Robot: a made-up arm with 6 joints.
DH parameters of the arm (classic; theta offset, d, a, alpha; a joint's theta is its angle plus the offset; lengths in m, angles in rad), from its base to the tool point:
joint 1: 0 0.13 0 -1.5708
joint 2: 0.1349 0 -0.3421 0
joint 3: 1.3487 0 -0.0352 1.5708
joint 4: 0 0.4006 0 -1.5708
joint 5: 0 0 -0.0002 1.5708
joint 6: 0 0.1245 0 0
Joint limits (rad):
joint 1: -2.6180..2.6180
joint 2: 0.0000..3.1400
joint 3: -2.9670..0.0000
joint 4: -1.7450..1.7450
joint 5: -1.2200..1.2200
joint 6: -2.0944..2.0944
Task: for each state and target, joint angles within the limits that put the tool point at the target. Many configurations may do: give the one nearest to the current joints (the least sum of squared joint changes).
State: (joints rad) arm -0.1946 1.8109 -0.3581 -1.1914 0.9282 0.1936
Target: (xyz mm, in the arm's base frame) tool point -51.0 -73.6 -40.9
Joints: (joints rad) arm -0.3925 2.2758 -0.0055 -1.2436 0.8380 0.1936
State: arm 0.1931 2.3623 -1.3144 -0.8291 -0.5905 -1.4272
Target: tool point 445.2 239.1 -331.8
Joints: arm 0.4000 2.9321 -1.4414 -0.8237 -0.5371 -1.4272
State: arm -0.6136 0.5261 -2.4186 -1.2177 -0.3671 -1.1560
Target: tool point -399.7 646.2 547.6
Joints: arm -0.9910 0.3317 -2.7774 -1.1804 -0.1696 -1.1560
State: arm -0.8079 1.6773 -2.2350 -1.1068 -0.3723 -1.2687
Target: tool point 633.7 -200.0 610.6
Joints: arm -0.3710 1.9926 -2.1726 -1.1221 -0.3952 -1.2687
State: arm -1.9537 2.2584 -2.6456 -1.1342 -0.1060 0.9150
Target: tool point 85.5 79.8 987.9
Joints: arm -2.1981 1.3673 -2.9384 -1.1276 -0.1987 0.9150
